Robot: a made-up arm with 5 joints.
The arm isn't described. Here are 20 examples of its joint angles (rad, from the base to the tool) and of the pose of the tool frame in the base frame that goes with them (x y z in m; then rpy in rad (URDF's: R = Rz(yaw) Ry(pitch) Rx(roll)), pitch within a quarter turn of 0, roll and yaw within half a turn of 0).
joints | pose
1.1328 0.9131 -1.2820 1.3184 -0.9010 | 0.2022 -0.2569 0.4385 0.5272 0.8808 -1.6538
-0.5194 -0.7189 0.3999 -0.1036 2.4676 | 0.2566 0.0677 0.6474 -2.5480 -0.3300 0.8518
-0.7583 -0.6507 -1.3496 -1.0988 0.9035 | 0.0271 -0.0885 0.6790 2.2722 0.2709 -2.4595
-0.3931 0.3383 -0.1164 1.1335 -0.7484 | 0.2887 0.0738 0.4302 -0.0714 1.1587 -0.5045
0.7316 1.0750 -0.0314 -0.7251 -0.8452 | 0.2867 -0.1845 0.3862 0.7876 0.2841 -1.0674
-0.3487 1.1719 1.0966 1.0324 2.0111 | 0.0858 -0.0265 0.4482 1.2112 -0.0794 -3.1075
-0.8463 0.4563 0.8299 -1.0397 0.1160 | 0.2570 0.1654 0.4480 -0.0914 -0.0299 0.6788
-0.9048 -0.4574 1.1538 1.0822 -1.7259 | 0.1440 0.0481 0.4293 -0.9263 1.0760 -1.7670
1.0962 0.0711 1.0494 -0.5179 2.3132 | 0.1563 -0.1794 0.4512 -2.0493 0.5902 -0.7061
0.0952 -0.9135 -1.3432 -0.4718 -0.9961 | -0.0602 0.0086 0.6923 -2.2467 -0.4206 -2.8840
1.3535 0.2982 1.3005 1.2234 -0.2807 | 0.0758 0.0145 0.4622 -2.6996 0.4924 2.0850
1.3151 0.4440 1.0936 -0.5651 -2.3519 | 0.1188 -0.1660 0.3994 2.2690 1.2902 -1.4523
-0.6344 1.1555 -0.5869 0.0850 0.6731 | 0.3352 0.1576 0.3602 -0.6297 0.3312 0.6355
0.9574 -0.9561 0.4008 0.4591 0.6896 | 0.1641 -0.1329 0.6111 -0.6485 -0.4185 -0.9506
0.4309 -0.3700 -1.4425 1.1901 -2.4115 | 0.1907 -0.0592 0.7451 2.4634 -0.3005 -0.4509
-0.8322 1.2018 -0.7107 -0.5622 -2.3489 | 0.3170 0.2251 0.4454 2.3882 0.2488 0.7922
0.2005 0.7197 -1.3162 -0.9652 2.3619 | 0.2896 -0.0623 0.6658 2.5430 -1.2472 1.2222
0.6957 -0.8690 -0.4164 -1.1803 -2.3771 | 0.0301 0.0347 0.7109 -0.7630 -0.9962 2.5010
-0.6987 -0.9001 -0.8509 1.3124 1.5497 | 0.1722 0.0371 0.7052 -1.6636 -0.6256 1.0046
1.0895 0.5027 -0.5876 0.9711 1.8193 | 0.1924 -0.2454 0.4612 -1.4930 0.7113 -0.6979
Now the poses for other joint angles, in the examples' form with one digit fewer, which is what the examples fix.
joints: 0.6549 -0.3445 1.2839 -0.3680 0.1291
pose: 0.209 -0.105 0.463 -0.158 0.288 -0.826
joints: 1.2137 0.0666 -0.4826 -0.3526 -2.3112
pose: 0.157 -0.217 0.680 2.387 -0.449 -1.270
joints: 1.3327 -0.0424 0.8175 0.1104 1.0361
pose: 0.112 -0.176 0.439 -0.901 0.579 -1.197
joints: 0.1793 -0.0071 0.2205 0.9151 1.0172
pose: 0.278 -0.052 0.458 -0.842 0.818 -0.021
